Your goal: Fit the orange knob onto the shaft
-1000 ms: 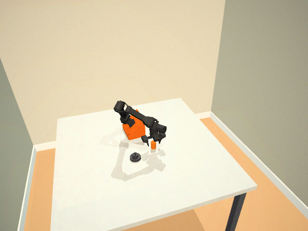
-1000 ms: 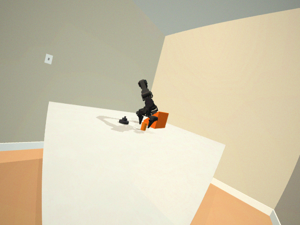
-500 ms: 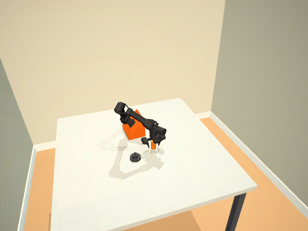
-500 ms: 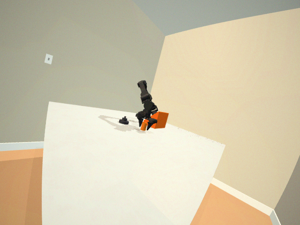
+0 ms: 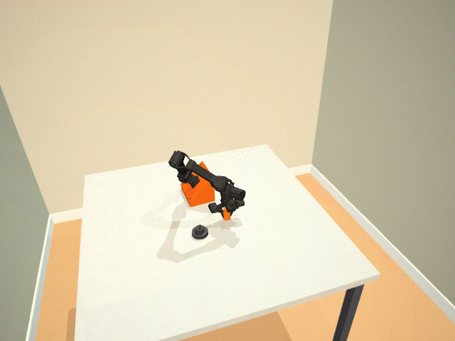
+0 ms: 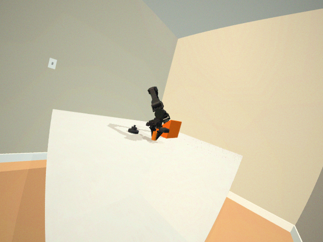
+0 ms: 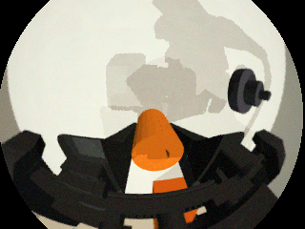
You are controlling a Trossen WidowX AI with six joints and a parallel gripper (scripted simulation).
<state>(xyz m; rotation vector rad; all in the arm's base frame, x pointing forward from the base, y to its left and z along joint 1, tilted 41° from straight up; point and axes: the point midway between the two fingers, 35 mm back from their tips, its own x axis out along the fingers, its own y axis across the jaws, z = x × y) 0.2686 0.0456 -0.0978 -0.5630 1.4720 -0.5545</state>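
Now: gripper tip 170 mm to the left of the round pedestal, 70 mm short of it and 20 mm below it. Also, from my gripper tip: orange knob (20 mm above).
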